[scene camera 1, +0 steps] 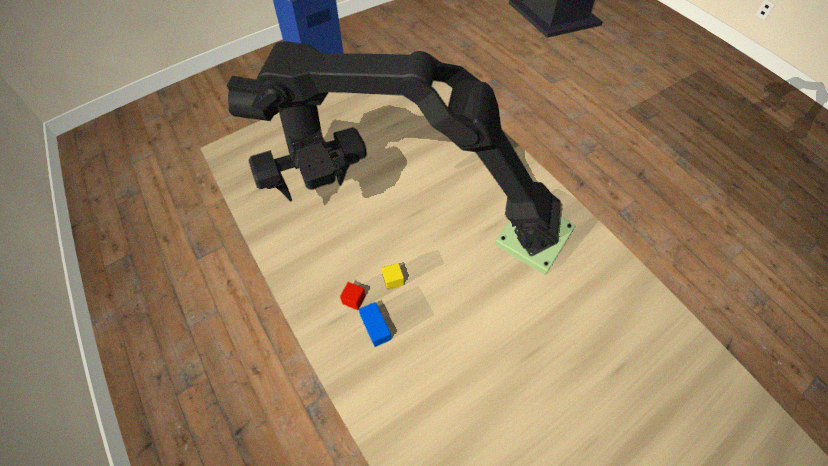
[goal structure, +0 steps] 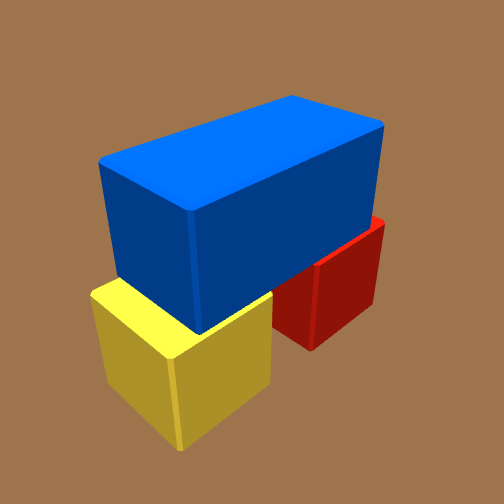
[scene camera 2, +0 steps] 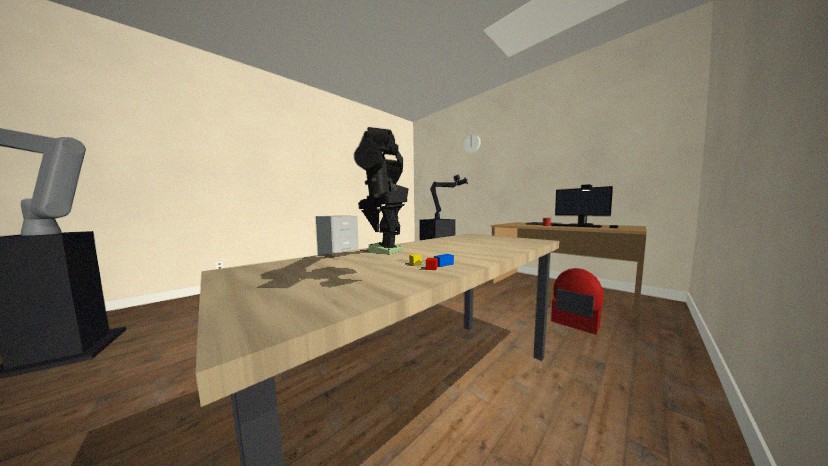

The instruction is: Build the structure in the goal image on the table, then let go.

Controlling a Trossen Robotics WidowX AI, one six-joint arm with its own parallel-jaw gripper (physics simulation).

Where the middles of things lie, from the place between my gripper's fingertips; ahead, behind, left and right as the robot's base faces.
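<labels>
Blue block (scene camera 1: pixel 371 316): 23 cm left of my hand, 1 cm behind, 11 cm below.
</labels>
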